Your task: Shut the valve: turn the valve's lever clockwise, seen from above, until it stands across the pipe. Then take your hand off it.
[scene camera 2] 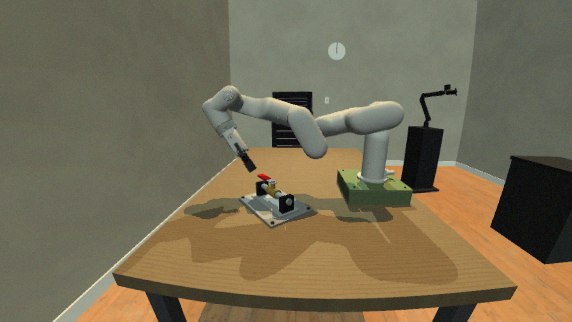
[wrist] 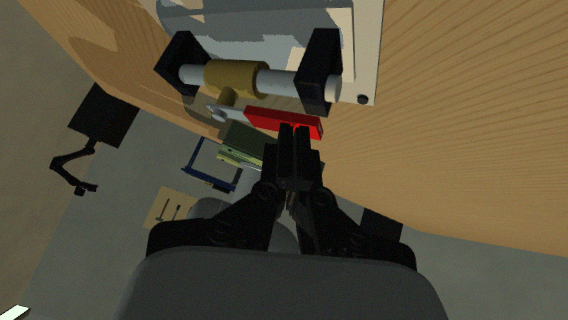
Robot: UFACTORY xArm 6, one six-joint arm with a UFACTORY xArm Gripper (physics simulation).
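The red lever (scene camera 2: 264, 177) (wrist: 270, 119) sits above the brass valve body (scene camera 2: 273, 191) (wrist: 235, 77) and runs roughly along the pipe (wrist: 277, 82), at a slight angle to it in the wrist view. Its free end is at the right there. My gripper (scene camera 2: 251, 168) (wrist: 289, 142) is shut and empty. Its fingertips overlap the lower edge of the lever near the free end in the wrist view. In the scene view they are just up and left of the lever, with a small gap showing. Whether they touch it I cannot tell.
Two black brackets (scene camera 2: 286, 203) (wrist: 320, 70) hold the pipe on a grey base plate (scene camera 2: 300, 213) (wrist: 369, 50). The plate lies on the wooden table (scene camera 2: 320, 280) (wrist: 465, 125). The green block (scene camera 2: 380, 196) under the arm's base stands to the right in the scene view.
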